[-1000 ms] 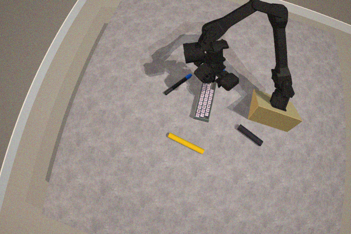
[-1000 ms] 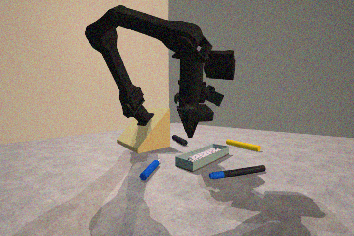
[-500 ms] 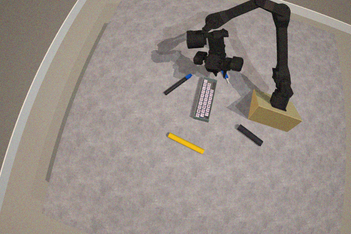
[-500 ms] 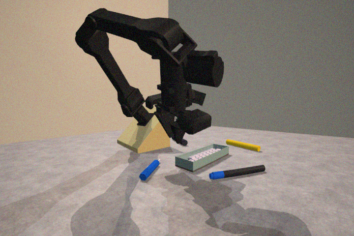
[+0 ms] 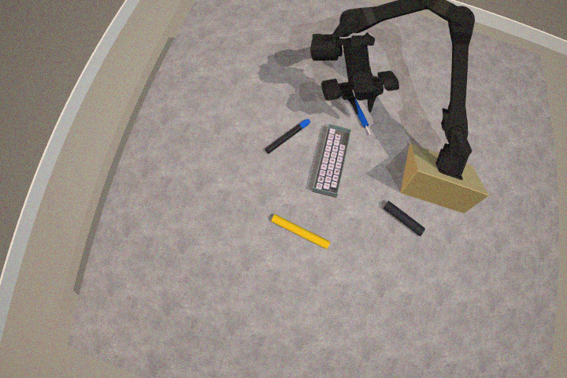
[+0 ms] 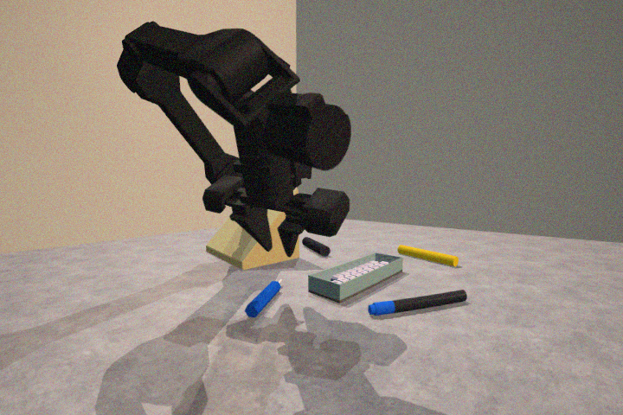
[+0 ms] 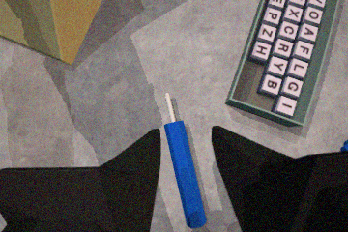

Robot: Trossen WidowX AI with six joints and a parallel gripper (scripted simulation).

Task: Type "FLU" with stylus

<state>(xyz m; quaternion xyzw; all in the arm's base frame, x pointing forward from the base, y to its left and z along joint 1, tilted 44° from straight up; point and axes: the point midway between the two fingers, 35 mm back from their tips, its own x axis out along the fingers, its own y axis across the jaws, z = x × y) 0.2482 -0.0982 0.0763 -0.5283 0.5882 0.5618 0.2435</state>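
My gripper tip is now 10 mm past the blue stylus, 10 mm to the left of it and 60 mm above it. From my gripper tip the other things lie so: blue-capped pen (160 mm ahead, 70 mm to the left, 60 mm below); grey stylus tip (30 mm behind, 20 mm to the left, 60 mm below); black rod (160 mm behind, 230 mm to the left, 50 mm below).
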